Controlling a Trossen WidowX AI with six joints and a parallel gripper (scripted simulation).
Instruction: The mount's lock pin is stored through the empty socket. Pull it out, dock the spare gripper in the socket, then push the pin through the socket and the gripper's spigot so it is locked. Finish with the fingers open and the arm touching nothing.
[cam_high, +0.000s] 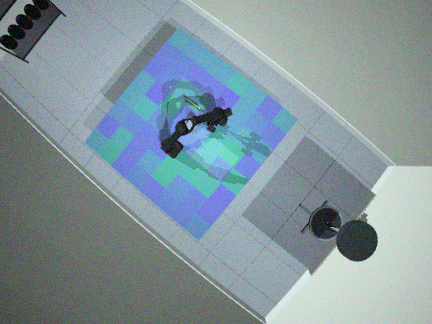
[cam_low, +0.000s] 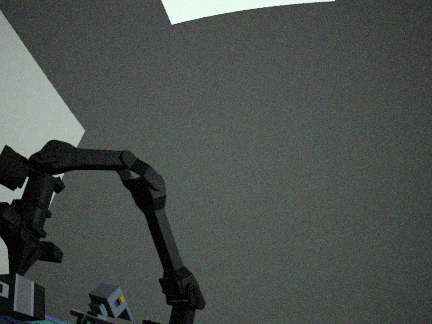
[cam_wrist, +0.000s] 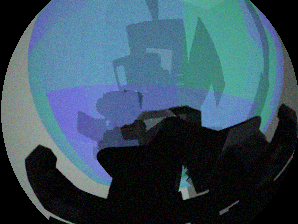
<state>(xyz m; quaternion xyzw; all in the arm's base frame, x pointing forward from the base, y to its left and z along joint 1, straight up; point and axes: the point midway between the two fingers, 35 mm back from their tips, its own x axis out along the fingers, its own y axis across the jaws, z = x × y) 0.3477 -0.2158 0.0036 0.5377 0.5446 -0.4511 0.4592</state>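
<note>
Now: gripper tip 70 mm past the mount and 150 mm to the right of it. From my gripper tip the other things lie so: green upright piece: 60 mm ahead, 240 mm to the left, 30 mm below; then spare gripper: 10 mm ahead, 30 mm to the left, 20 mm below.
</note>
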